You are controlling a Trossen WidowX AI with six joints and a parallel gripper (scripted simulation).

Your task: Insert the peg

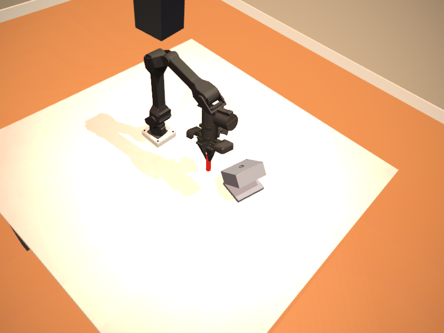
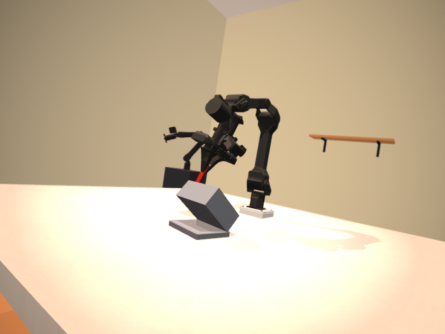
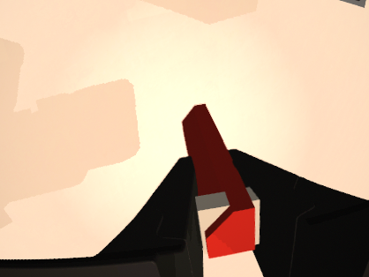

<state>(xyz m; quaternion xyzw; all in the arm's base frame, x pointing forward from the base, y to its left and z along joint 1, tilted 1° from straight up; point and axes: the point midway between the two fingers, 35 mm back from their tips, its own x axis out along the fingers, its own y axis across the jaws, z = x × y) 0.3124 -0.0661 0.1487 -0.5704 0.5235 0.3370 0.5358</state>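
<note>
The grey sloped panel lies 110 mm ahead of my gripper tip, 100 mm to the left of it and 80 mm below it. Also, from my gripper tip: grey base plate (140 mm below, 120 mm ahead, 90 mm to the left); red peg (10 mm above).
</note>
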